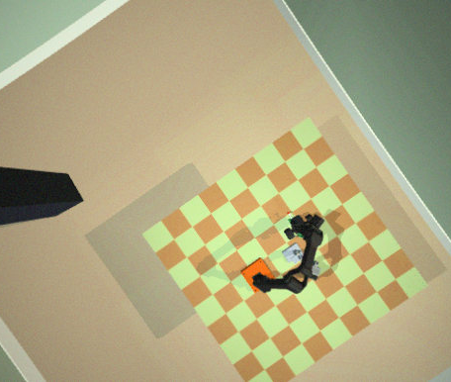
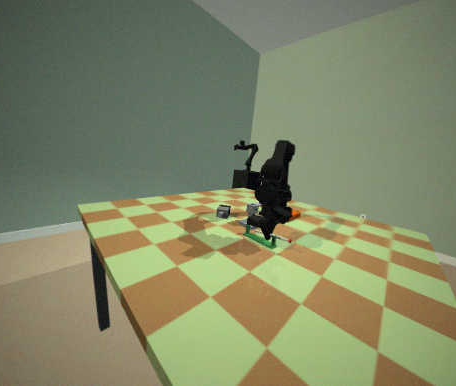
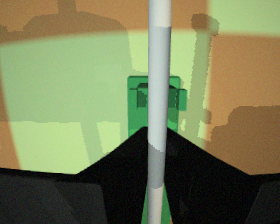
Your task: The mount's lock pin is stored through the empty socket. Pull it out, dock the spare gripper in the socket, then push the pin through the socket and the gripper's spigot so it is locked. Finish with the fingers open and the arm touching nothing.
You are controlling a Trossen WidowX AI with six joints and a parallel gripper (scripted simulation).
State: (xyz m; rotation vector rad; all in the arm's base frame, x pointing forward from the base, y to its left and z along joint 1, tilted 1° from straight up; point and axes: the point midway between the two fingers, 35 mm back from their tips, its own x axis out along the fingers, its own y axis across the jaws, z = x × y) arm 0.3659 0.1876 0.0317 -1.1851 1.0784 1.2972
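Now: the green rest 4 cm to the right of my gripper tip and 1 cm above it. Round my gripper tip: mount (16 cm to the right, 9 cm behind, 3 cm above); spare gripper (31 cm to the right, 4 cm behind).
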